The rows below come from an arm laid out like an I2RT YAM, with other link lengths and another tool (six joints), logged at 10 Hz.
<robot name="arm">
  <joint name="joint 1" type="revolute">
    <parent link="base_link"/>
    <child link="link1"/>
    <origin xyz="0 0 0.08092" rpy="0 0 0"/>
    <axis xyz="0 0 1"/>
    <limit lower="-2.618" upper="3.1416"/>
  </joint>
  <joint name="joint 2" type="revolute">
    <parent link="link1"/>
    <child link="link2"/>
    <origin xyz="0.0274 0.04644 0.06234" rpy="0 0 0"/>
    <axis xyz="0 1 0"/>
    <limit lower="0" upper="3.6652"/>
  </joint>
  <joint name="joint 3" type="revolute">
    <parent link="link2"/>
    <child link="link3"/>
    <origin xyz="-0.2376 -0.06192 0" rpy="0 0 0"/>
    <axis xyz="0 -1 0"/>
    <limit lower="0" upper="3.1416"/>
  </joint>
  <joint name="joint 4" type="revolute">
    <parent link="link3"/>
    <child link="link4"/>
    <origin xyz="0.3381 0.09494 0.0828" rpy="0 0 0"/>
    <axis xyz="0 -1 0"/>
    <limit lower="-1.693" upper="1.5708"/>
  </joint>
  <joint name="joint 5" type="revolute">
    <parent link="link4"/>
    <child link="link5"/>
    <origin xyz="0.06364 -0.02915 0.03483" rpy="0 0 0"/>
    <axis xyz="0 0 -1"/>
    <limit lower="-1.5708" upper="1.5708"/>
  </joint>
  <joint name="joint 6" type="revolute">
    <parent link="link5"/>
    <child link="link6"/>
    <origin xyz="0.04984 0 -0.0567" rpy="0 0 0"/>
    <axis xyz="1 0 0"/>
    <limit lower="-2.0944" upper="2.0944"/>
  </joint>
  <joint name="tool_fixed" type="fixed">
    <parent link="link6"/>
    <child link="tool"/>
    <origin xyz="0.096 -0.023 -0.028" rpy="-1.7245 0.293 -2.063"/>
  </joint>
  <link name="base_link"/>
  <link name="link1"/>
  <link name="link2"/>
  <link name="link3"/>
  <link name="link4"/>
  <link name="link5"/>
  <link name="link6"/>
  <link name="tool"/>
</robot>
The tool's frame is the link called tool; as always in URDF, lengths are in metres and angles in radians.
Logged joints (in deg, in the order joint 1, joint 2, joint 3, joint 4, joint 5, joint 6), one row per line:
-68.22 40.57 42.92 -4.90 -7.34 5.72
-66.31 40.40 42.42 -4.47 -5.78 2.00
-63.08 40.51 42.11 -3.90 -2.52 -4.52
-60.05 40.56 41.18 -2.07 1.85 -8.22
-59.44 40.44 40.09 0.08 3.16 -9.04
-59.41 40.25 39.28 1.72 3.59 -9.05
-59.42 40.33 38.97 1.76 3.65 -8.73
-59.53 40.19 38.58 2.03 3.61 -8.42
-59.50 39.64 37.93 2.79 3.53 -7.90
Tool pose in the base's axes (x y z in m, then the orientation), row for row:
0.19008 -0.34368 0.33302 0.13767 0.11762 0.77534 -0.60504
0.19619 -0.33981 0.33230 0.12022 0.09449 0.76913 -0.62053
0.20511 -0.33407 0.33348 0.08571 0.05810 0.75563 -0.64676
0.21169 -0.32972 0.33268 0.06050 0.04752 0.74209 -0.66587
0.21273 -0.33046 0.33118 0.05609 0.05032 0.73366 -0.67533
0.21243 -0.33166 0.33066 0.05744 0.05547 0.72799 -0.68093
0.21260 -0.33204 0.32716 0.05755 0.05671 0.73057 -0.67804
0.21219 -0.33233 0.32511 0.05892 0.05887 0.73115 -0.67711
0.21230 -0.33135 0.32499 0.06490 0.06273 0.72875 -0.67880
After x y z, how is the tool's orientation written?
As a quaternion, w x y z.
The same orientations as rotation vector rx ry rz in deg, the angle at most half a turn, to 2 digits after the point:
19.50 128.51 -100.29
15.82 128.76 -103.88
9.92 129.06 -110.46
8.24 128.66 -115.45
8.75 127.54 -117.40
9.64 126.45 -118.28
9.85 126.89 -117.77
10.22 126.89 -117.51
10.85 126.02 -117.38

